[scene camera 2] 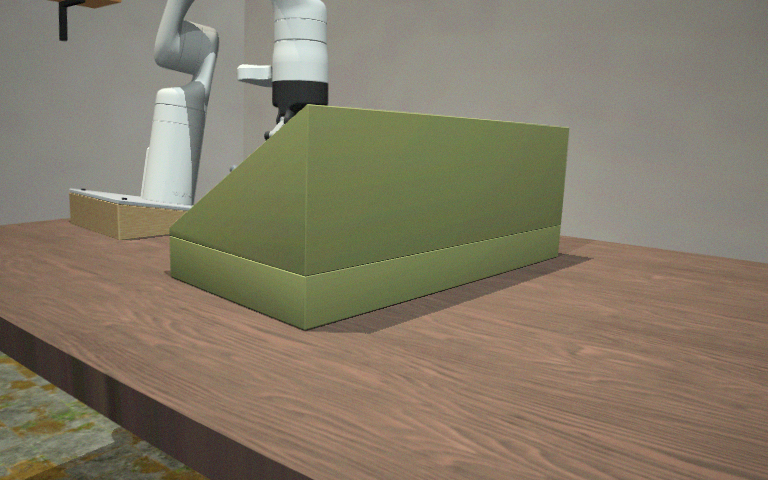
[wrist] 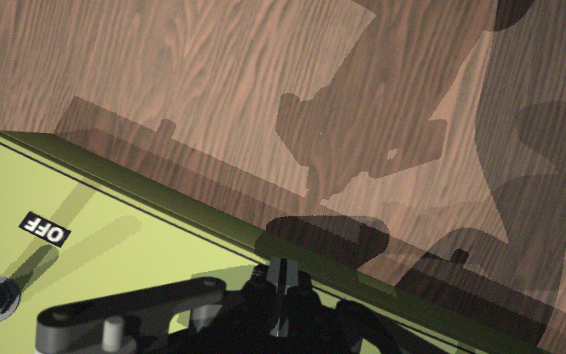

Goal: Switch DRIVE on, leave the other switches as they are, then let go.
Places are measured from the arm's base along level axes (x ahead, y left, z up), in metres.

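Pixels of known places: gripper, fingertip midpoint: [wrist: 280, 276]; arm's base, link origin: [scene camera 2: 168, 201].
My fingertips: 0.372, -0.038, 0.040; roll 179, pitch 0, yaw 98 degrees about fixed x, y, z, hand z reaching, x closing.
For each thing: its top centre in the pictures, then the offset to it from my fingertips, as dx, dy, dz. "pt": a spot on its surface instead. Level surfaces: height alone.
- OFF label, surface spot: [wrist: 45, 230] pt +0.017, -0.128, -0.001
- switch's round collar, surface spot: [wrist: 5, 300] pt +0.048, -0.126, +0.022
- small grey switch tip, surface spot: [scene camera 2: 232, 168] pt +0.020, -0.135, +0.050
- wooden table, surface height: dz -0.078
The green sloped switch box [scene camera 2: 430, 186] [wrist: 165, 255] stands on the table, its back and one side facing scene camera 2. In the wrist view, an OFF label [wrist: 45, 230] and part of a switch's round collar [wrist: 5, 300] show at the left. A small grey switch tip [scene camera 2: 232, 168] shows past the sloping edge in the scene view. My gripper [wrist: 280, 276] is shut and empty, its tips over the panel near its edge in the wrist view. In the scene view its fingertips are hidden behind the box. The DRIVE label does not show, and the gripper hides part of the panel.
The arm's base [scene camera 2: 93, 212] stands on the wooden table [scene camera 2: 509, 362] [wrist: 210, 65] beyond the box. The table's near edge [scene camera 2: 113, 396] runs along the lower left in the scene view. Shadows of the arm and box lie on the table. An orange-brown object [scene camera 2: 90, 2] shows at the upper left.
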